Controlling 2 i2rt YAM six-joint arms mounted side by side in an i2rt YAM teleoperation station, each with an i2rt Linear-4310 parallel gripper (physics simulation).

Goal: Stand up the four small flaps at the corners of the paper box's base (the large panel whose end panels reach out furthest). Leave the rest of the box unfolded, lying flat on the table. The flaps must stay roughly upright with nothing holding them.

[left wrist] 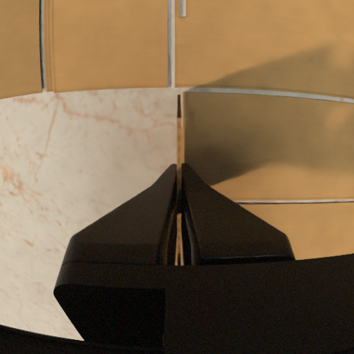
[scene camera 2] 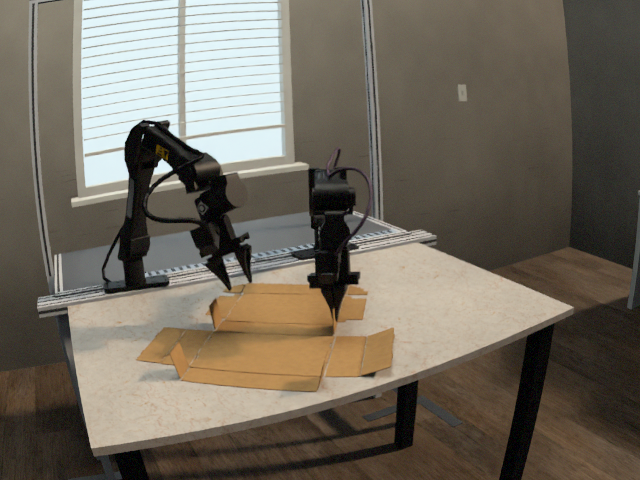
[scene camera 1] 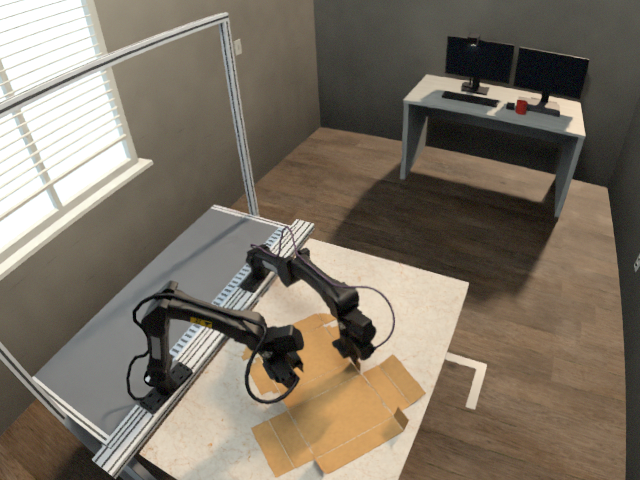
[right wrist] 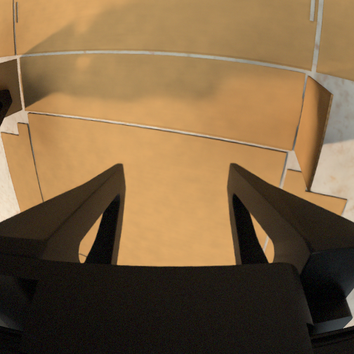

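Note:
The box base lies flat. The near-left flap stands tilted outward. The near-right flap stands up and shows almost edge-on in scene camera 2. The far-left flap stands, leaning outward, with nothing touching it. My left gripper is shut on the upright far-right flap. My right gripper is open and empty above the adjoining panel, beside the far-left flap.
The adjoining large panel lies flat toward the arm rail. End panels reach out at both sides of the base; the right one's outer section is slightly raised. The table edge is near the box's front.

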